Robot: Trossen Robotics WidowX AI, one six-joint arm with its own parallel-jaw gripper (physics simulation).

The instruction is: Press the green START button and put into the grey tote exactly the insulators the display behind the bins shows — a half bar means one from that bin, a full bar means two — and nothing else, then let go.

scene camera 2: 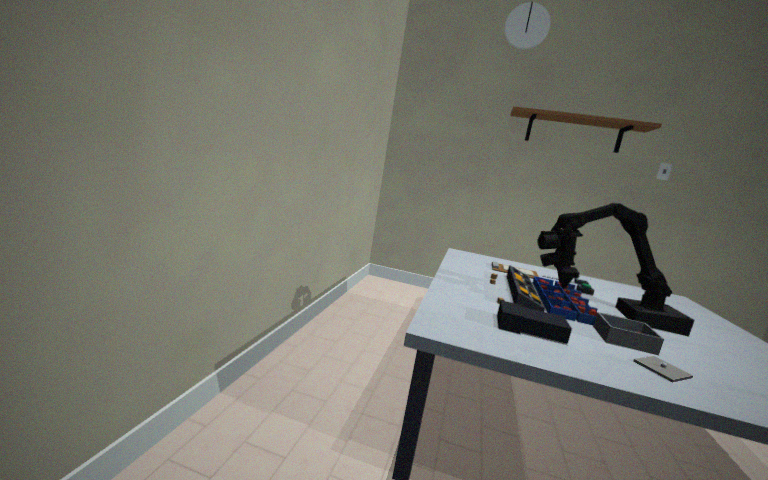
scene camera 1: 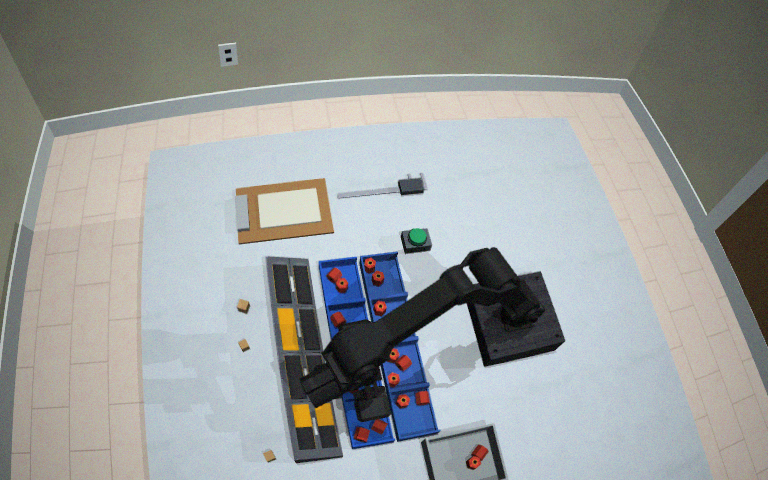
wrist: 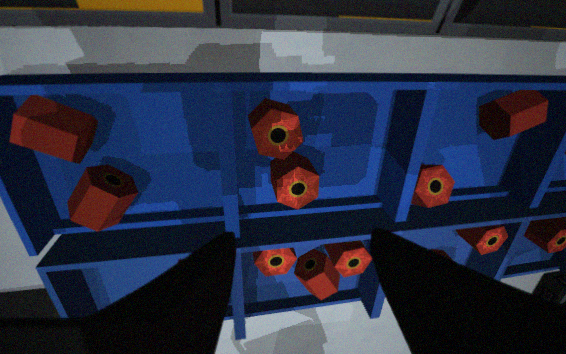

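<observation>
My gripper (scene camera 1: 372, 404) (scene camera 2: 565, 284) (wrist: 303, 241) is open and empty above the blue bins (scene camera 1: 415, 422) (wrist: 165, 175). In the wrist view, two red insulators (wrist: 277, 135) (wrist: 297, 188) stand in the far-row bin ahead of the fingers. Three insulators show in the near-row bin between the fingers. The grey tote (scene camera 1: 497, 452) (scene camera 2: 629, 340) holds two insulators (scene camera 1: 480, 451) (scene camera 1: 474, 462). The display (scene camera 1: 317, 453) (scene camera 2: 523, 289) shows one full yellow bar in its second panel and two half bars in the panel nearest the tote's end. The green START button (scene camera 1: 417, 236) stands beyond the bins. The arm hides some bins.
A clipboard (scene camera 1: 288, 208) and a caliper (scene camera 1: 410, 186) lie beyond the bins. Small wooden cubes (scene camera 1: 242, 305) (scene camera 1: 243, 344) (scene camera 1: 269, 455) lie behind the display. A black box (scene camera 2: 534, 323) stands beside the display's end. A flat plate (scene camera 2: 668, 369) lies near the tote.
</observation>
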